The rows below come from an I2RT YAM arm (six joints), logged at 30 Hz.
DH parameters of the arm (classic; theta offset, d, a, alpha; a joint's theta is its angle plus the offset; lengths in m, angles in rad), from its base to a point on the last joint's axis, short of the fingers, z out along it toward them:
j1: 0 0.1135 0.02 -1.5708
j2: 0 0 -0.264 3.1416
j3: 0.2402 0 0.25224 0
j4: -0.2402 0 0.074 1.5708
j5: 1.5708 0 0 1.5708
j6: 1.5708 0.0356 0 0
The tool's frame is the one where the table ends.
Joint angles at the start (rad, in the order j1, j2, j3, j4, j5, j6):
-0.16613, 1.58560, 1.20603, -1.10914, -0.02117, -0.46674
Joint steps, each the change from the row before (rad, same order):
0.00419, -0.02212, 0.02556, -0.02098, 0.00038, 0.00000
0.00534, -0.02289, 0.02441, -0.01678, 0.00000, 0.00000
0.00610, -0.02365, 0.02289, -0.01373, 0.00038, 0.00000
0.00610, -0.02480, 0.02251, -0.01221, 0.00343, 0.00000
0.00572, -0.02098, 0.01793, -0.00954, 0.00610, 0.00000
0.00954, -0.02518, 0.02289, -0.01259, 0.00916, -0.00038
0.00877, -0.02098, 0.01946, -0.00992, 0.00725, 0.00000
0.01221, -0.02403, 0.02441, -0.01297, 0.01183, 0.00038
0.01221, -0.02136, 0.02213, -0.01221, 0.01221, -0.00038
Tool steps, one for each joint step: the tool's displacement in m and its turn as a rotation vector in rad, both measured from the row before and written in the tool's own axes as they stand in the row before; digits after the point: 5 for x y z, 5 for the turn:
-0.00016, 0.00151, -0.01230, 0.01195, -0.02377, -0.00473
-0.00027, 0.00182, -0.01231, 0.01309, -0.02745, -0.00593
-0.00020, 0.00206, -0.01222, 0.01420, -0.02944, -0.00670
0.00002, 0.00203, -0.01253, 0.01778, -0.03021, -0.00665
0.00016, 0.00177, -0.01039, 0.01750, -0.02398, -0.00599
0.00003, 0.00265, -0.01290, 0.02198, -0.02859, -0.00984
-0.00006, 0.00228, -0.01094, 0.01800, -0.02512, -0.00835
-0.00015, 0.00289, -0.01316, 0.02315, -0.02820, -0.01080
-0.00007, 0.00270, -0.01192, 0.02132, -0.02457, -0.01110

